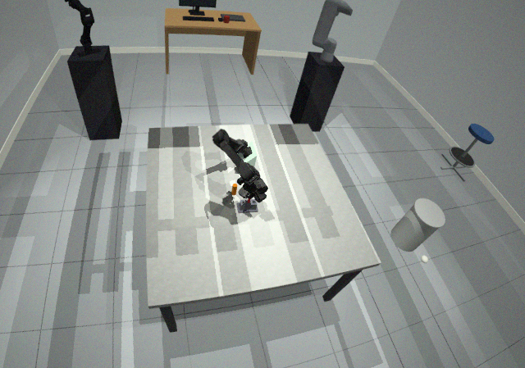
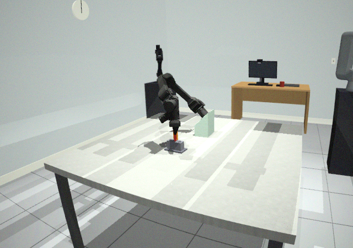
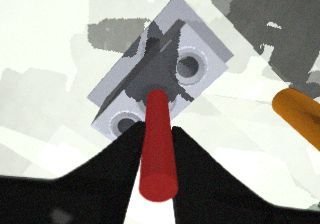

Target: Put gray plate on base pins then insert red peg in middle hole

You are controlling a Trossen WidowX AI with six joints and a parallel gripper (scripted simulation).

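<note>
Right now my gripper tip is right at the red peg. The rest, counted from my gripper tip: gray plate 50 mm below; orange cylinder 120 mm behind, 60 mm to the right, 60 mm below; pin base 90 mm below.
</note>
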